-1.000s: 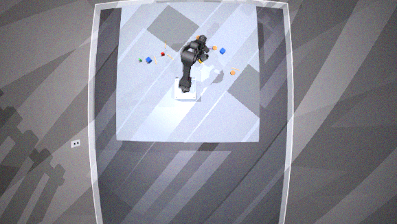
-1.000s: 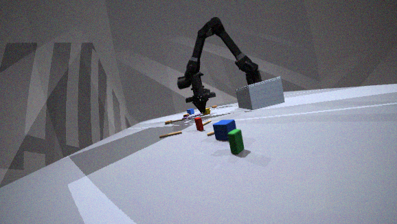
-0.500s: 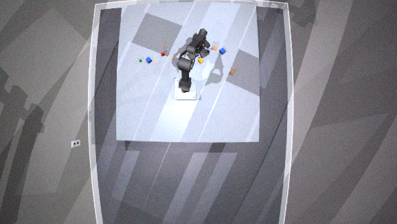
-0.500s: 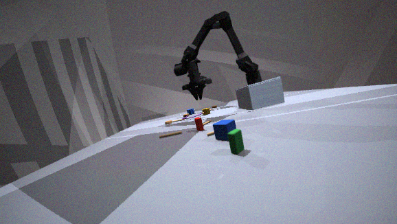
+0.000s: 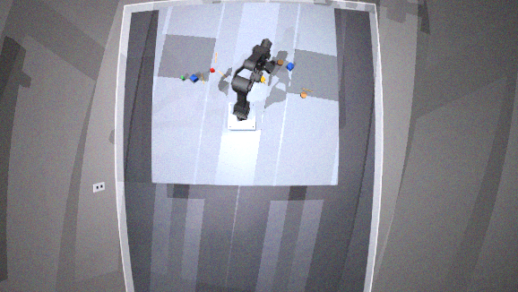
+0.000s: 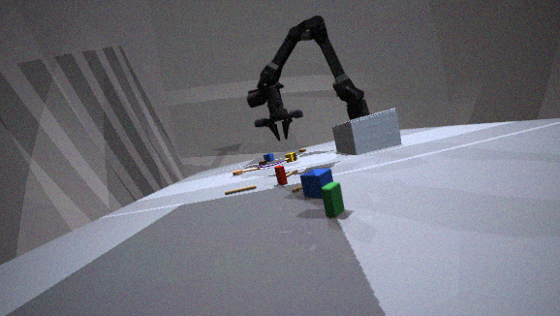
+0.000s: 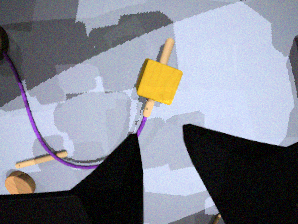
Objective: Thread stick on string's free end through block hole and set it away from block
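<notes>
Right now my gripper tip is 20 mm past the yellow wooden block, 10 mm to the left of it and 70 mm above it. Round my gripper tip: thin wooden stick: 10 mm behind, 80 mm below; round orange button: 70 mm ahead, 160 mm to the right, 80 mm below; red block: 110 mm ahead, 310 mm to the left, 70 mm below.
</notes>
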